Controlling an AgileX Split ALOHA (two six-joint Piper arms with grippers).
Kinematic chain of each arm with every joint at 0, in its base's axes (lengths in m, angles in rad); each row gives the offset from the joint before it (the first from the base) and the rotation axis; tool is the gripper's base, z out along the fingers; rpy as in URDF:
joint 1: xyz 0 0 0.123 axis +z
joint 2: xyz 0 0 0 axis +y
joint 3: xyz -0.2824 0 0.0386 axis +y
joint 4: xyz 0.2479 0 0.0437 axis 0.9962 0 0.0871
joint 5: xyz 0 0 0 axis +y
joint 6: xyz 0.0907 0 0.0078 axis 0.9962 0 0.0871
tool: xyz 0 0 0 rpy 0 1.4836 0
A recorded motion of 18 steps. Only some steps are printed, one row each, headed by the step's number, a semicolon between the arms.
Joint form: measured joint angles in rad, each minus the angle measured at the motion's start. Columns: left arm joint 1, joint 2, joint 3, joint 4, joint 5, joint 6; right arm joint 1, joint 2, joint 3, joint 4, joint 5, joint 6.
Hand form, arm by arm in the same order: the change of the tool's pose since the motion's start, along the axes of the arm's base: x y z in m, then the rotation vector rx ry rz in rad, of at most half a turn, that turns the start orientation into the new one. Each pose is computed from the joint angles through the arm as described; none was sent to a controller.
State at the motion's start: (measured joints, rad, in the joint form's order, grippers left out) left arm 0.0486 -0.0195 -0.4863 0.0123 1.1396 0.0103; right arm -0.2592 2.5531 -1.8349 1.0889 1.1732 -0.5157
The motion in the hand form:
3: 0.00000 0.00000 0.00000 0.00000 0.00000 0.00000; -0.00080 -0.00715 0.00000 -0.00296 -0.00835 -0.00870
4: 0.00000 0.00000 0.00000 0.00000 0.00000 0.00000; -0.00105 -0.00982 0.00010 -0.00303 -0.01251 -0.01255
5: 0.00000 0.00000 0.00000 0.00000 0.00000 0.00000; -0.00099 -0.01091 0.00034 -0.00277 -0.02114 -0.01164
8: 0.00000 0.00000 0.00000 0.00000 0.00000 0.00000; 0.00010 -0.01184 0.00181 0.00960 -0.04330 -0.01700
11: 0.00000 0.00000 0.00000 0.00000 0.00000 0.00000; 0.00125 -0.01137 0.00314 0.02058 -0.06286 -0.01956
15: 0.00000 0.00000 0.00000 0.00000 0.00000 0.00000; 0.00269 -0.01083 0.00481 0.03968 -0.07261 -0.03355
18: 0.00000 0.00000 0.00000 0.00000 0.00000 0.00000; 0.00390 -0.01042 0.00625 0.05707 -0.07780 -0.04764
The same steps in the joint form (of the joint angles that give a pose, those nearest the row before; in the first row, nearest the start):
3: 0.0000 0.0000 0.0000 0.0000 0.0000 0.0000; -0.0149 0.0000 0.0000 0.0000 0.0000 -0.0108
4: 0.0000 0.0000 0.0000 0.0000 0.0000 0.0000; -0.0206 0.0000 0.0000 0.0017 0.0000 -0.0158
5: 0.0000 0.0000 0.0000 0.0000 0.0000 0.0000; -0.0230 0.0000 0.0000 0.0057 0.0000 -0.0258
8: 0.0000 0.0000 0.0000 0.0000 0.0000 0.0000; -0.0262 0.0000 0.0000 0.0299 0.0000 -0.0475
11: 0.0000 0.0000 0.0000 0.0000 0.0000 0.0000; -0.0262 0.0000 0.0000 0.0515 0.0000 -0.0665
15: 0.0000 0.0000 0.0000 0.0000 0.0000 0.0000; -0.0262 0.0000 0.0000 0.0786 0.0000 -0.0711
18: 0.0000 0.0000 0.0000 0.0000 0.0000 0.0000; -0.0262 0.0000 0.0000 0.1015 0.0000 -0.0711

